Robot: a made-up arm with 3 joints. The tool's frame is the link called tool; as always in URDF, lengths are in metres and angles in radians.
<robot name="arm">
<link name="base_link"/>
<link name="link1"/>
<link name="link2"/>
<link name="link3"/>
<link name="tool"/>
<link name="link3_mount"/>
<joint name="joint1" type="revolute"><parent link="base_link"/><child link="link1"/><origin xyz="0.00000 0.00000 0.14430" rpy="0.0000 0.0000 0.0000"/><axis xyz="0 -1 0"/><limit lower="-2.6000" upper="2.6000"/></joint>
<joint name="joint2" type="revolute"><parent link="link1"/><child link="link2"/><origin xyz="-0.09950 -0.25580 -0.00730" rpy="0.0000 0.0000 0.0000"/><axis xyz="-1 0 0"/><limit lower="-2.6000" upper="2.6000"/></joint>
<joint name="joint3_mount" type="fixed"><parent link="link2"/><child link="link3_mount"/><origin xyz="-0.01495 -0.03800 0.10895" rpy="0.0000 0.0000 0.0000"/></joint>
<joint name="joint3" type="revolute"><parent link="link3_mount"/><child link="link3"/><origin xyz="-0.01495 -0.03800 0.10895" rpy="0.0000 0.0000 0.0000"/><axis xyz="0 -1 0"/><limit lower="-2.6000" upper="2.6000"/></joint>
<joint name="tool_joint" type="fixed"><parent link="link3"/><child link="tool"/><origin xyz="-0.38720 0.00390 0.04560" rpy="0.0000 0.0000 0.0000"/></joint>
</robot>
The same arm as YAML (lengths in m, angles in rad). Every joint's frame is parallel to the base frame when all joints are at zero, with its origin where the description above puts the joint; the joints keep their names.
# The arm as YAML. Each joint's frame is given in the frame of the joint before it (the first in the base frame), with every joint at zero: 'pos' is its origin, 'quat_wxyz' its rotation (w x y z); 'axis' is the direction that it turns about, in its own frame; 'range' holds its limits. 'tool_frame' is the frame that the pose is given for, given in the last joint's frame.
length_unit: m
angle_unit: rad
joints:
  - joint: joint1
    pos: [0.0, 0.0, 0.1443]
    quat_wxyz: [1.0, 0.0, 0.0, 0.0]
    axis: [0.0, -1.0, 0.0]
    range: [-2.6, 2.6]
  - joint: joint2
    pos: [-0.0995, -0.2558, -0.0073]
    quat_wxyz: [1.0, 0.0, 0.0, 0.0]
    axis: [-1.0, 0.0, 0.0]
    range: [-2.6, 2.6]
  - joint: joint3
    pos: [-0.0299, -0.076, 0.2179]
    quat_wxyz: [1.0, 0.0, 0.0, 0.0]
    axis: [0.0, -1.0, 0.0]
    range: [-2.6, 2.6]
tool_frame:
  pos: [-0.3872, 0.0039, 0.0456]
  quat_wxyz: [1.0, 0.0, 0.0, 0.0]

